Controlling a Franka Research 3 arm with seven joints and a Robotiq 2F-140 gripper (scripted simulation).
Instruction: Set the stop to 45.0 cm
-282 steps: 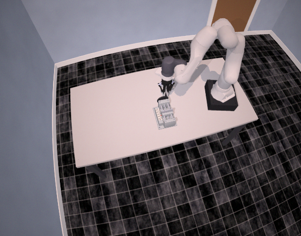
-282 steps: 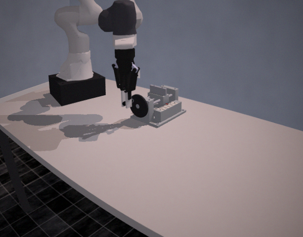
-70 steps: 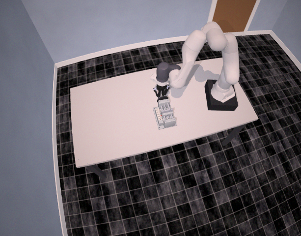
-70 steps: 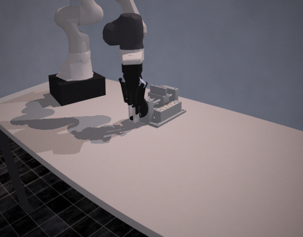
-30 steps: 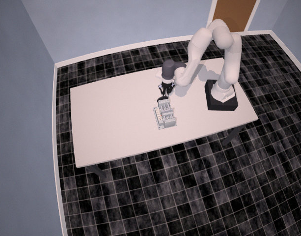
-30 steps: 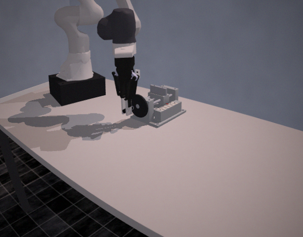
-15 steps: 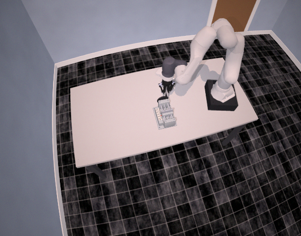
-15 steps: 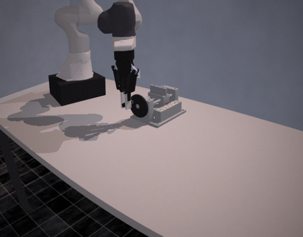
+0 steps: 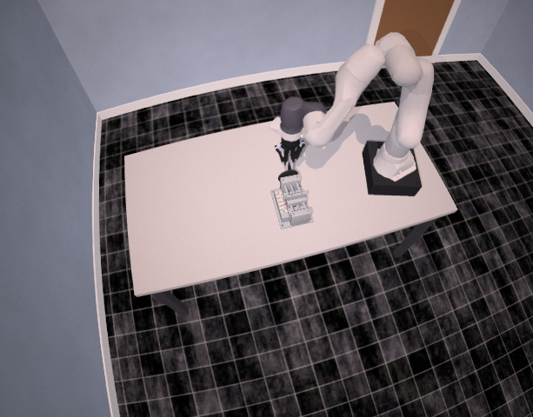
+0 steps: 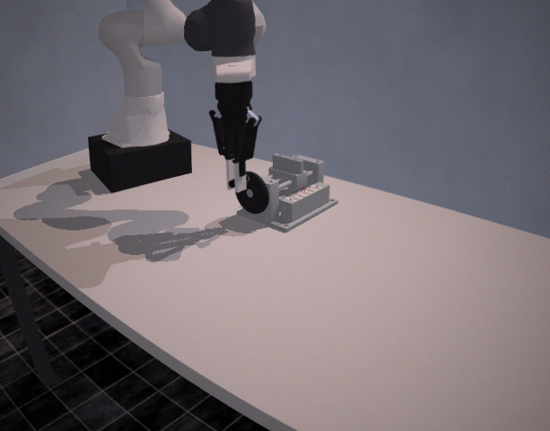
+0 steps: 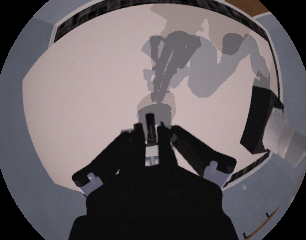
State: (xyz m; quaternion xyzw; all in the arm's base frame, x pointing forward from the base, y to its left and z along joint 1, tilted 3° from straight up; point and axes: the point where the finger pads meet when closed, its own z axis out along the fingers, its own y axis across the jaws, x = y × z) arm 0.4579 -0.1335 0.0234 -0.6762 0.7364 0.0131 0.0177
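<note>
The black handwheel lies 20 mm to the left of my hand and 30 mm below it. Round my hand: grey stop fixture 30 mm ahead, 160 mm to the left, 30 mm below.
</note>
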